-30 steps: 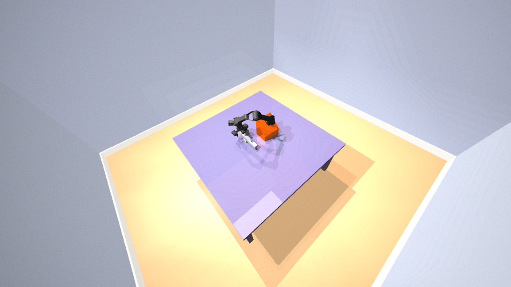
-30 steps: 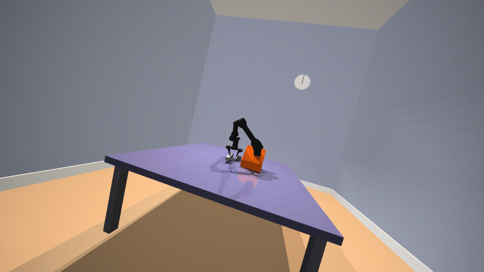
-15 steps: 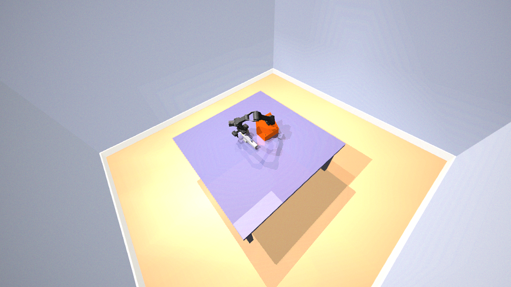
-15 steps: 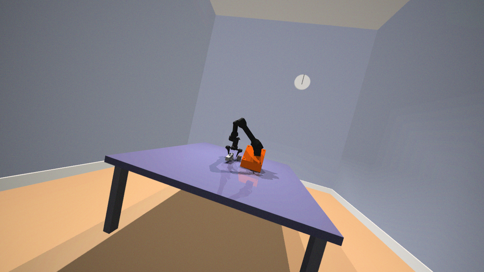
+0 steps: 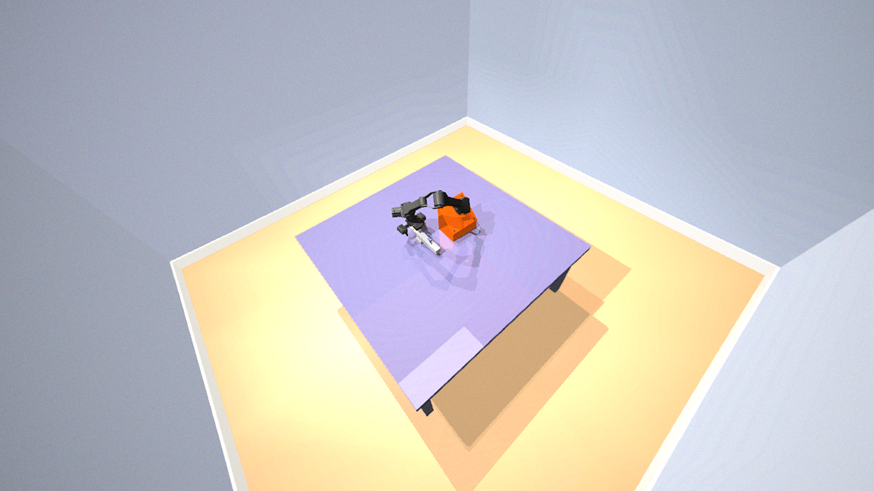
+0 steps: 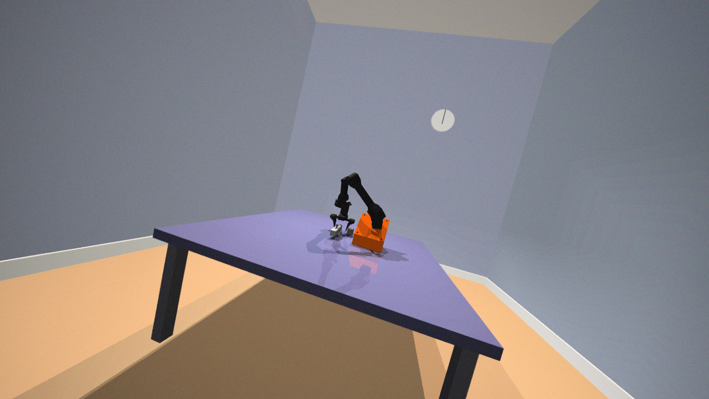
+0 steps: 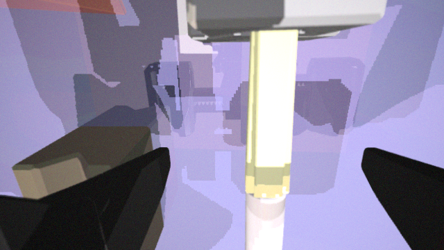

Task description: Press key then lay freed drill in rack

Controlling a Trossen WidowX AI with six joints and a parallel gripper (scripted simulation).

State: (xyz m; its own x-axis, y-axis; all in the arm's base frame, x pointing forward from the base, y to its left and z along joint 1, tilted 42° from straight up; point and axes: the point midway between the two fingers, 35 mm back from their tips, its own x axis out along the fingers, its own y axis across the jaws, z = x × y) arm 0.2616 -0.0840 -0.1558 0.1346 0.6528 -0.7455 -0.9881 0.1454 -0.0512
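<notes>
The drill is 4 cm to the left of my gripper tip and 3 cm above it. Round my gripper tip: rack 8 cm behind, 2 cm to the right.
</notes>
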